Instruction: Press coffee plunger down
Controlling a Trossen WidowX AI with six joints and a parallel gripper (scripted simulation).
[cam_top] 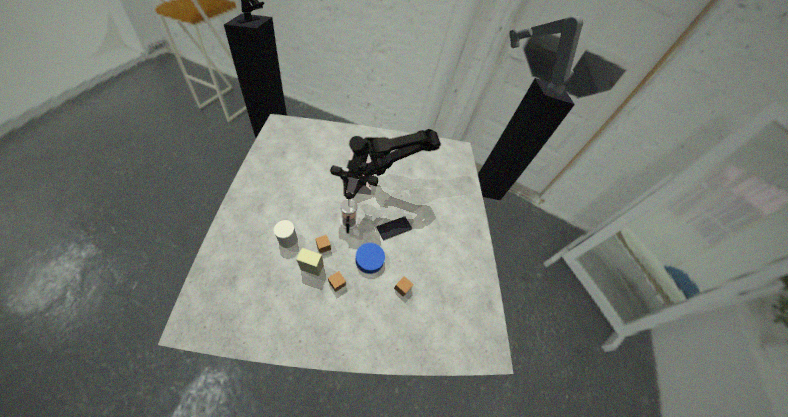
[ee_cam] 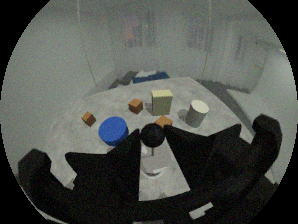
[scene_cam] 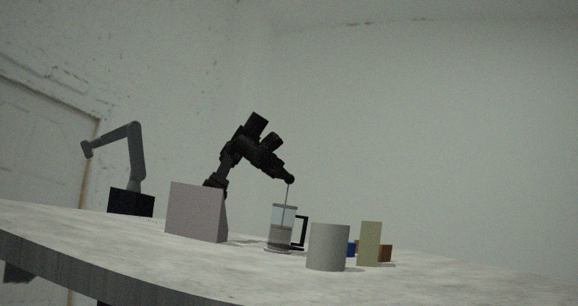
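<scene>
Now: the coffee press 110 mm below my gripper tip. Also, from my gripper tip: black plate: 30 mm behind, 210 mm to the left, 210 mm below; blue disc: 150 mm ahead, 120 mm to the left, 190 mm below.
</scene>
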